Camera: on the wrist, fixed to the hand. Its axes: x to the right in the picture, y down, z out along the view.
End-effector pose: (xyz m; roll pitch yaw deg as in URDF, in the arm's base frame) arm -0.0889 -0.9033 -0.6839 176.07 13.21 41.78
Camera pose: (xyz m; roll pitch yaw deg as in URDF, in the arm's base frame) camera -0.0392 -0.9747 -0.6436 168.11 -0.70 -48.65
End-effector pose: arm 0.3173 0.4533 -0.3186 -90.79 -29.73 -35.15
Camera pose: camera 0.3209 0.4116 -0.4049 -84.13 60.75 -29.91
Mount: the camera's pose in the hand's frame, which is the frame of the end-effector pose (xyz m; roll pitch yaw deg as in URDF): -0.0194 0.0887 -0.0308 1.28 -3.35 90.58
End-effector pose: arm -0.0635 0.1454 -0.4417 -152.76 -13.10 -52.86
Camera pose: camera -0.1472 0.1019 -0.4590 -163.88 29.86 -135.87
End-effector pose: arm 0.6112 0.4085 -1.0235 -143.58 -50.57 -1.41
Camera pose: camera 0.6182 0.3186 -1.0562 -121.12 24.46 -59.01
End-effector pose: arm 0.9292 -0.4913 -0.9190 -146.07 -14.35 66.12
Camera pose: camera 1.0070 -0.5398 -0.9470 -161.26 36.11 -13.88
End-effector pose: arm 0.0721 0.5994 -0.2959 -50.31 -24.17 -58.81
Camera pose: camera 0.1098 0.6008 -0.3841 -31.58 42.14 8.17
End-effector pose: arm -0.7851 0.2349 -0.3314 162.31 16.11 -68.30
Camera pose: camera -0.8560 0.2099 -0.2719 164.85 -13.93 -154.81
